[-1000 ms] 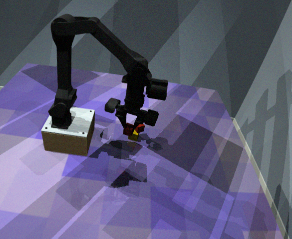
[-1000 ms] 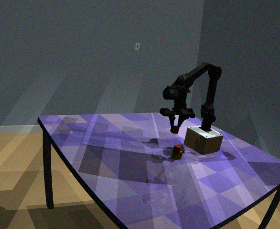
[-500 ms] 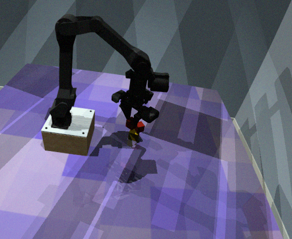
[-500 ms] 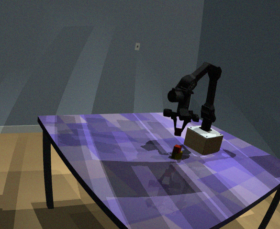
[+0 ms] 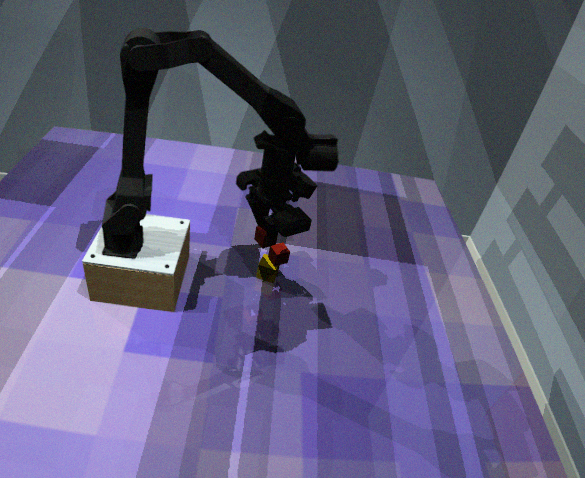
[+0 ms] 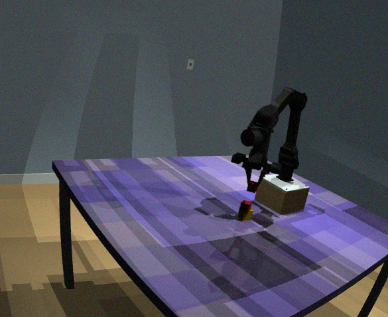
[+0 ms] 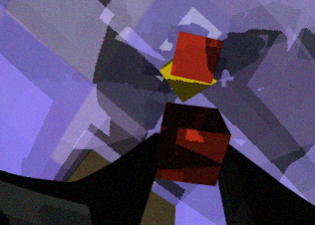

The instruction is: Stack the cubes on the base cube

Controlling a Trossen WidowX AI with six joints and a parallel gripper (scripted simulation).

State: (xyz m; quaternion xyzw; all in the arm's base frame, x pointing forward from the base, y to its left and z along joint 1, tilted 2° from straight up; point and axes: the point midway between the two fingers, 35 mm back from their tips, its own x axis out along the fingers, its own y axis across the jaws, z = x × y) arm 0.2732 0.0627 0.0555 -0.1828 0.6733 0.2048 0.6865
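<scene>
The yellow cube is 2 cm ahead of my gripper tip, 1 cm to the left of it and 10 cm below it.
</scene>
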